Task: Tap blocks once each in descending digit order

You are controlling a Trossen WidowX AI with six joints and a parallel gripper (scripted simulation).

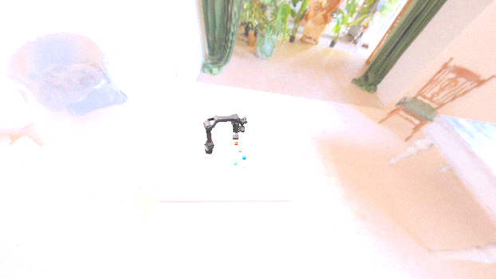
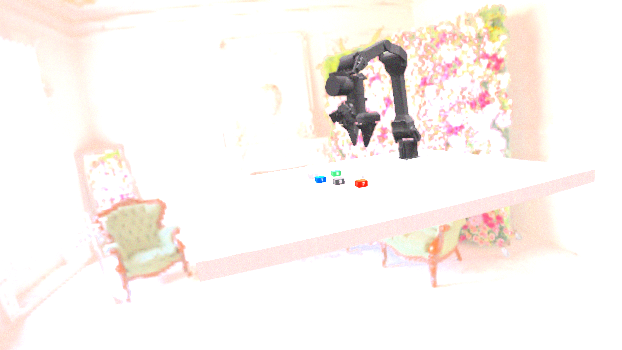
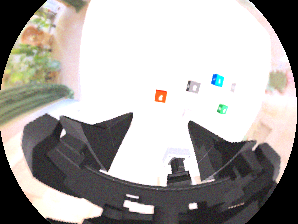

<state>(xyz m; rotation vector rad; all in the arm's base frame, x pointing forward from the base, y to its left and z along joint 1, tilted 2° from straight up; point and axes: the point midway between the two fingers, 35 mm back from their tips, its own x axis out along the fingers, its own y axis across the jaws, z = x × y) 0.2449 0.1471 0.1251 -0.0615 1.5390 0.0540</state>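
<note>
My gripper tip is now 240 mm to the left of the green block, 120 mm above it and 20 mm short of it. Round my gripper tip: red block 120 mm below, 10 mm ahead; blue block 160 mm to the right, 120 mm below, 100 mm ahead.
</note>
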